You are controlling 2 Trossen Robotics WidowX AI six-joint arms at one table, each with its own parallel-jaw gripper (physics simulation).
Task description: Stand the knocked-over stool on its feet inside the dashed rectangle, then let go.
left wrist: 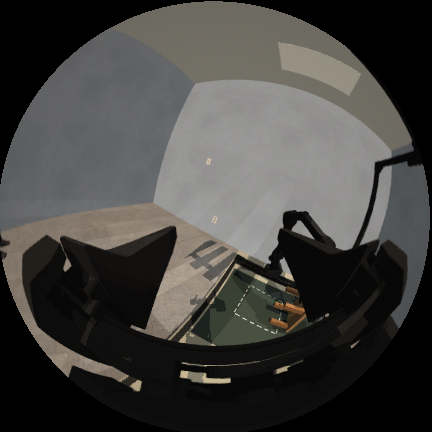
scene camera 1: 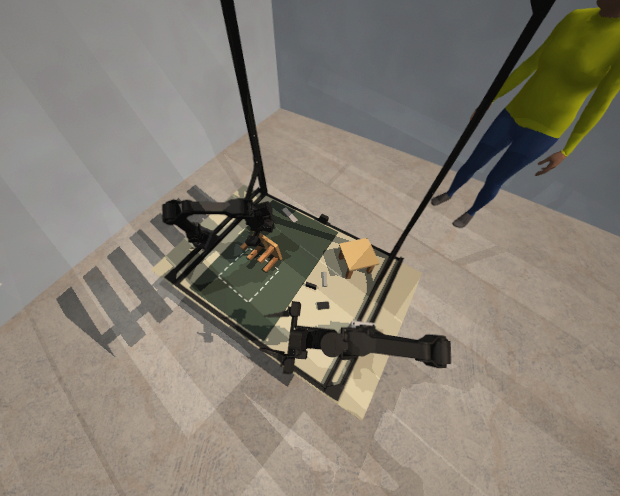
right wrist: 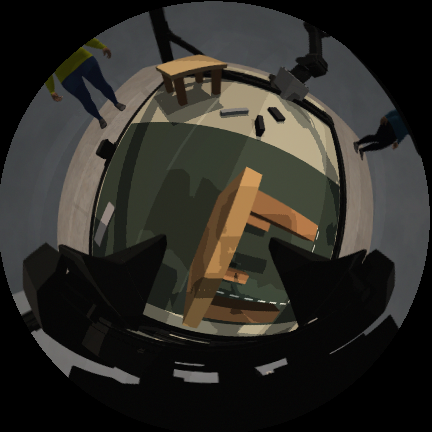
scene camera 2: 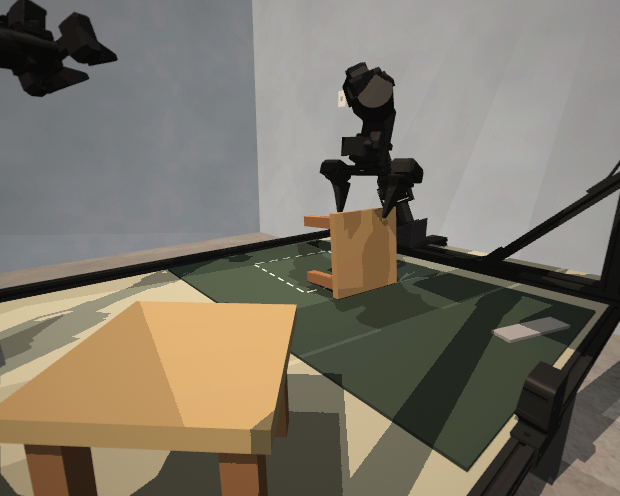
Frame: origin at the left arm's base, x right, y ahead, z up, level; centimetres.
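Where they show: left gripper, fingertip midpoint: point(left wrist: 229, 232) point(scene camera 1: 261, 332) point(scene camera 2: 101, 67); right gripper, fingertip midpoint: point(scene camera 1: 267, 239) point(right wrist: 219, 241) point(scene camera 2: 360, 215); left arm's base, origin of the base link: point(right wrist: 295, 76); right arm's base, origin of the base link: point(left wrist: 274, 266) point(scene camera 1: 202, 236) point(scene camera 2: 404, 225).
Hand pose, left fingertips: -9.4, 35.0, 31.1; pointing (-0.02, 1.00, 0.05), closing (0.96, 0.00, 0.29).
Note:
Each offset is from my left fingertips to the centre of the thing, as dx, dy, dz. "*": to the spot under its first point. Level surfaces: height alone.
The knocked-over stool @(+44.8, +15.4, -34.1) point(scene camera 1: 271, 246) point(scene camera 2: 361, 253) point(left wrist: 290, 307) point(right wrist: 225, 240) lies on its side on the green mat. Its seat stands on edge and its legs point sideways over the near part of the dashed rectangle @(* +21.0, +17.3, -41.4) point(scene camera 1: 248, 301) point(scene camera 2: 256, 264) point(left wrist: 235, 313). My right gripper point(scene camera 1: 260, 233) point(scene camera 2: 362, 213) point(right wrist: 219, 241) is open, pointing down at the seat's upper edge. Its fingertips are on either side of the board, which passes between them in the right wrist view; contact is unclear. My left gripper point(scene camera 1: 265, 332) point(scene camera 2: 102, 68) point(left wrist: 229, 232) is open and empty, high and away from the stool.
A second stool @(+47.3, -33.0, -35.7) point(scene camera 1: 357, 253) point(scene camera 2: 155, 362) point(right wrist: 192, 65) stands upright beside the green mat @(dz -41.4) point(scene camera 1: 305, 245) point(scene camera 2: 372, 362). A grey block @(+36.9, -17.9, -41.1) point(scene camera 1: 324, 279) and two dark blocks @(+32.2, -11.3, -40.2) point(scene camera 1: 310, 284) @(+23.1, -18.2, -41.1) point(scene camera 1: 322, 305) lie near it. A pale strip @(+76.3, +6.2, -41.1) point(scene camera 1: 290, 214) point(scene camera 2: 531, 329) lies on the mat.

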